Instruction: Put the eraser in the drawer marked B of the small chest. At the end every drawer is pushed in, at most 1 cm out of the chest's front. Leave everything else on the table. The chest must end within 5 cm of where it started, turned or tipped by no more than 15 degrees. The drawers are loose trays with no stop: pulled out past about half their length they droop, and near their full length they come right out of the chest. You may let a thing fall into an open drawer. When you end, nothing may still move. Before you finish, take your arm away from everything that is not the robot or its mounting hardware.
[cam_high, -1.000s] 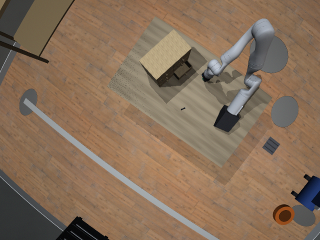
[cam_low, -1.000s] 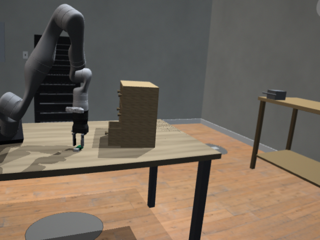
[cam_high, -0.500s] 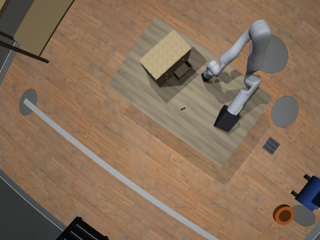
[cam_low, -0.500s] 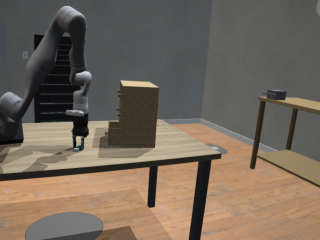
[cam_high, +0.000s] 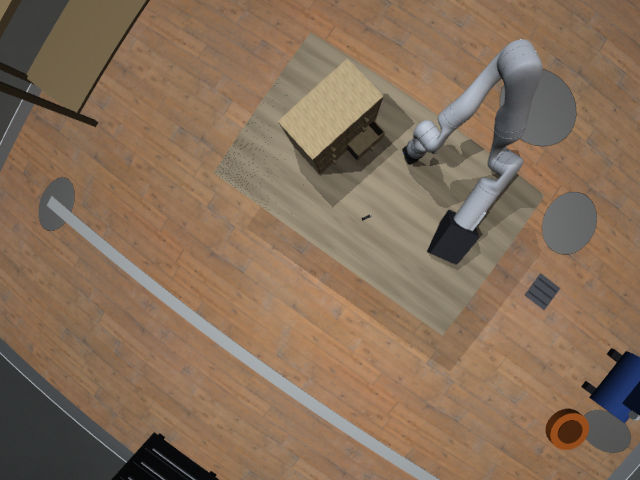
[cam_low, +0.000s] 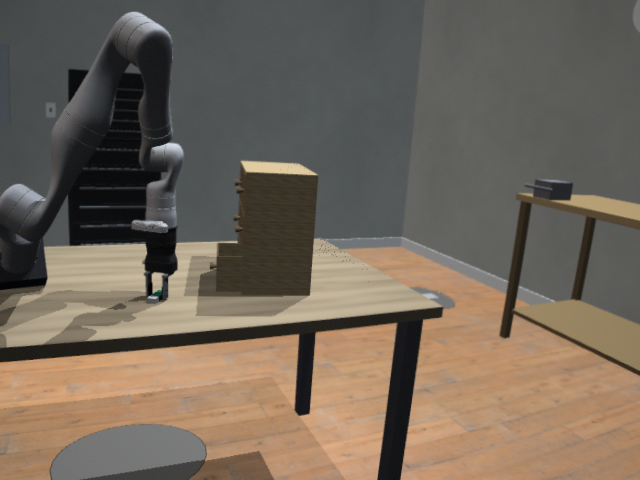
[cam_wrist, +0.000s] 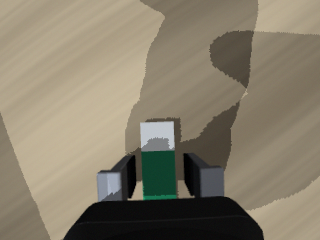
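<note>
Now: hand 1 cm to the left of the eraser and 1 cm above it. From my hand the other things lie so: drawer: 25 cm ahead, 5 cm to the left, 1 cm above; dark object: 34 cm to the left, 3 cm ahead, 2 cm below.
</note>
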